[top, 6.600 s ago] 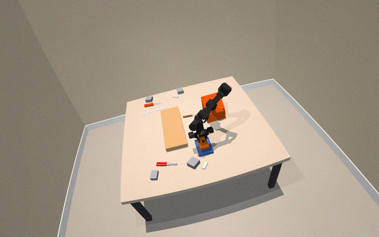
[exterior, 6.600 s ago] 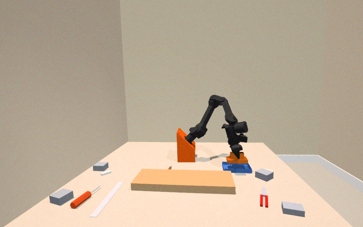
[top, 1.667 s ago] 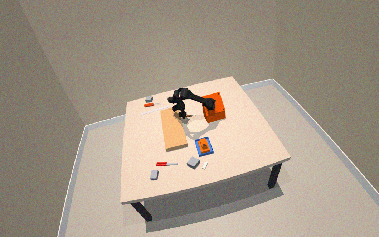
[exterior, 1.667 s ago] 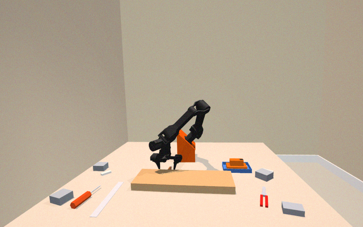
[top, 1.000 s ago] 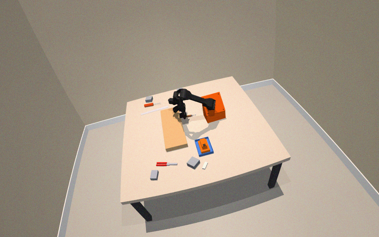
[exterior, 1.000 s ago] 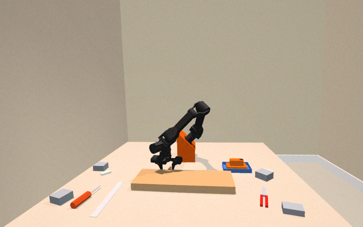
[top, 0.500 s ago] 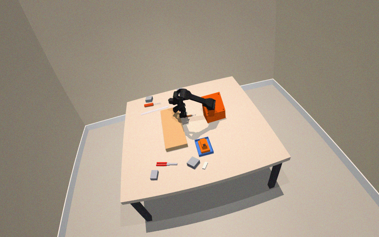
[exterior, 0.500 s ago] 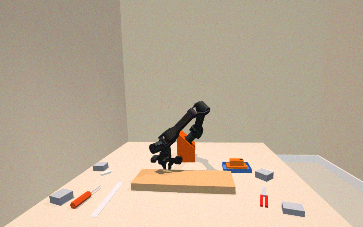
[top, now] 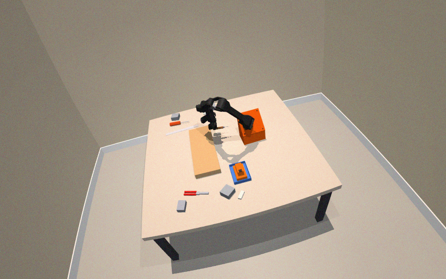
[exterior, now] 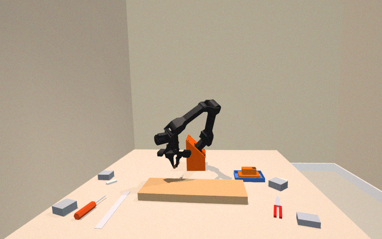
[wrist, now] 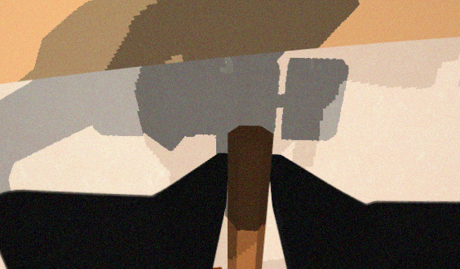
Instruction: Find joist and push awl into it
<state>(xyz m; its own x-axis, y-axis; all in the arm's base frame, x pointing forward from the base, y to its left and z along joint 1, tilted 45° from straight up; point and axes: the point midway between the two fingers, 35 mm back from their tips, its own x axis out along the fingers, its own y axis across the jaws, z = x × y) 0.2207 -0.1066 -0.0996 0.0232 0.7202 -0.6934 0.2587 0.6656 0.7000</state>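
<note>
The awl lies 60 mm behind my gripper tip and 20 mm to the left of it. The rest, counted from my gripper tip: blue tray: 20 mm behind, 430 mm to the left, 80 mm below; then white ruler: 250 mm ahead, 270 mm to the right, 90 mm below; then stud finder: 20 mm behind, 450 mm to the left, 40 mm below.
</note>
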